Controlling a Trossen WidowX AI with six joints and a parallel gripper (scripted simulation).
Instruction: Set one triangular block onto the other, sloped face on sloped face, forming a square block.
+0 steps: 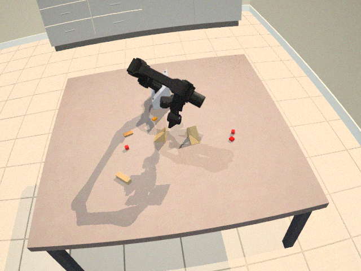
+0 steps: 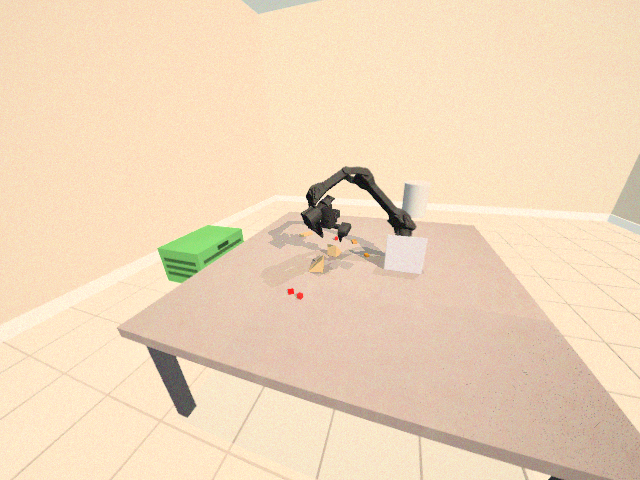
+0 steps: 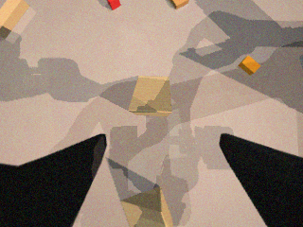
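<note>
My gripper tip is 6 cm past the tan flat block, 22 cm to the left of it and 10 cm above it. From my gripper tip the other things lie so: flat tan block: 23 cm ahead, 24 cm to the right, 10 cm below.
</note>
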